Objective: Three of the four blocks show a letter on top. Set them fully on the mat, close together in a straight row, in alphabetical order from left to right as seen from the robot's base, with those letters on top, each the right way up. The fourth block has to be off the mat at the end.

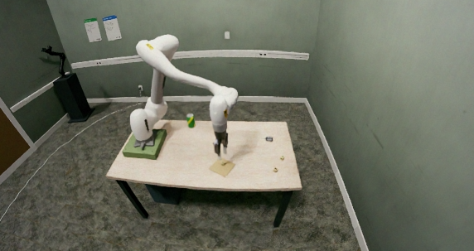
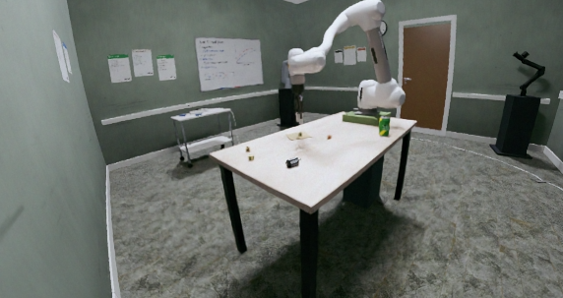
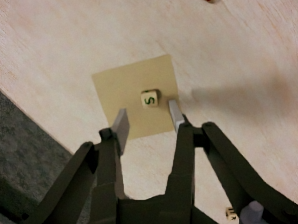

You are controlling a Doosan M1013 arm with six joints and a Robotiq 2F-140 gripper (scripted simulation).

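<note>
The tan mat lies 1 cm behind my hand, 2 cm to the right of it and 12 cm below it. From my hand the other things lie so: black object (38 cm ahead, 21 cm to the left, 10 cm below); can (24 cm behind, 48 cm to the left, 6 cm below).
</note>
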